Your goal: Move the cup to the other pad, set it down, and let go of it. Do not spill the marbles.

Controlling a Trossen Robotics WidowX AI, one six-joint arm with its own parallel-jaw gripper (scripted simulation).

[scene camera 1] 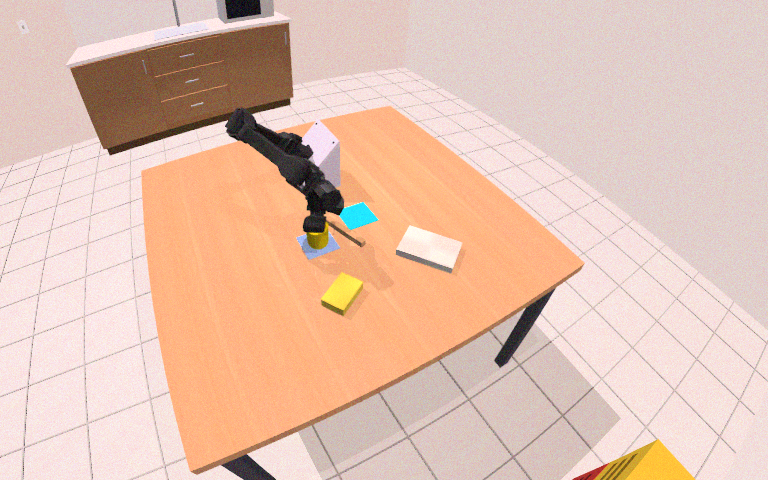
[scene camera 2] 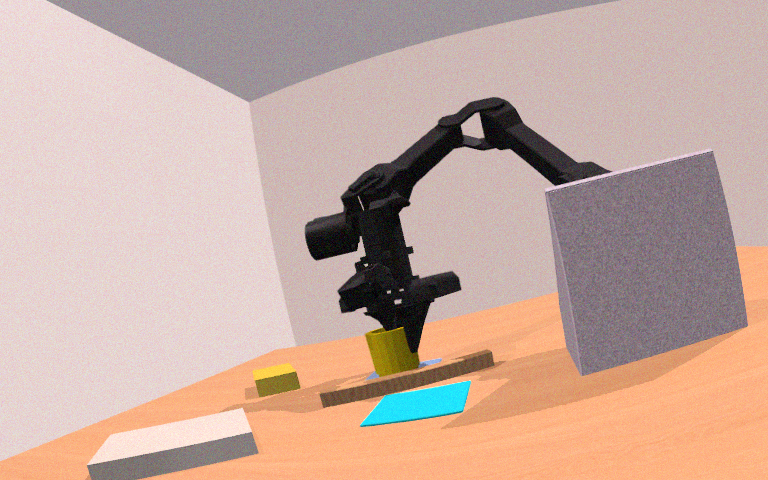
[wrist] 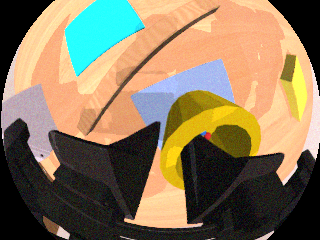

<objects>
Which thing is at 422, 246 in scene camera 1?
A flat white box.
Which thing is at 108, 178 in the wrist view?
The gripper.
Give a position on a cyan pad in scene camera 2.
450, 399
</objects>
